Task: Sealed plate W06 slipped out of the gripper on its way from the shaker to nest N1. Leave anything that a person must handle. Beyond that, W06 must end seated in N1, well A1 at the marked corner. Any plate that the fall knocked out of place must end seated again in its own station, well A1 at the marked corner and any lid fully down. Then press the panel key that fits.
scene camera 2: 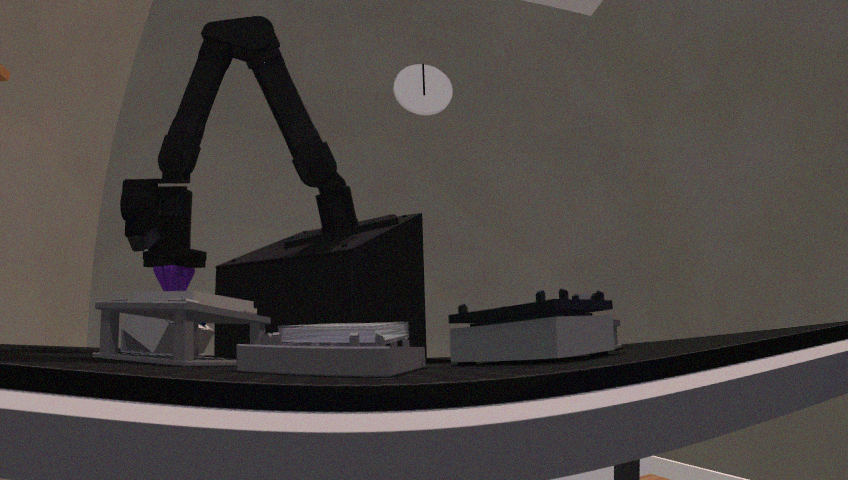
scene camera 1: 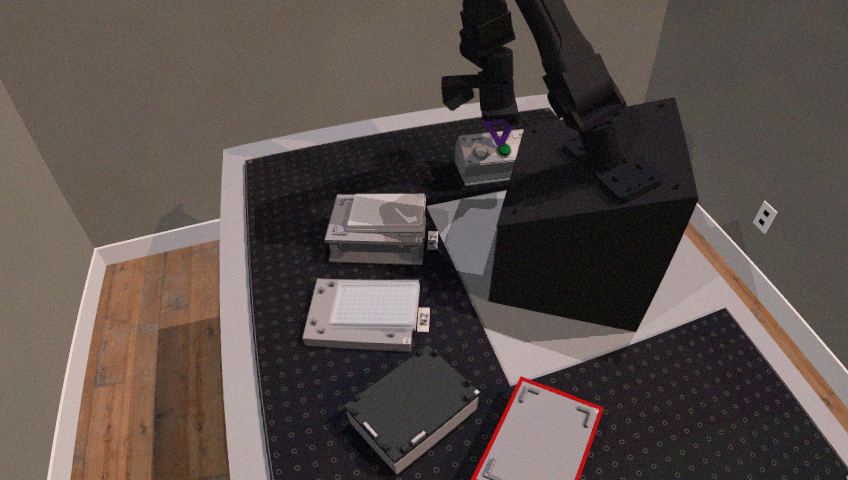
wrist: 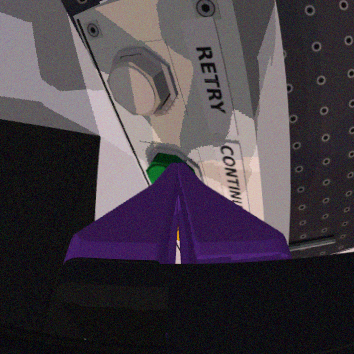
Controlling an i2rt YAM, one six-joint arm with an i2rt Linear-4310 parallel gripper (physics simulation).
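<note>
My gripper is shut and empty, its purple tips together at the green CONTINUE key of the panel. The tips partly cover the key in the wrist view; contact cannot be told. The pale RETRY key is beside it. A pale plate lies flat on raised nest N1; no W06 mark is readable. A clear-white plate lies flat in nest N2.
A dark-topped device stands beyond N2. A red-edged grey station with corner brackets lies beside it. The black arm pedestal stands close to the panel and hides part of it in scene camera 1.
</note>
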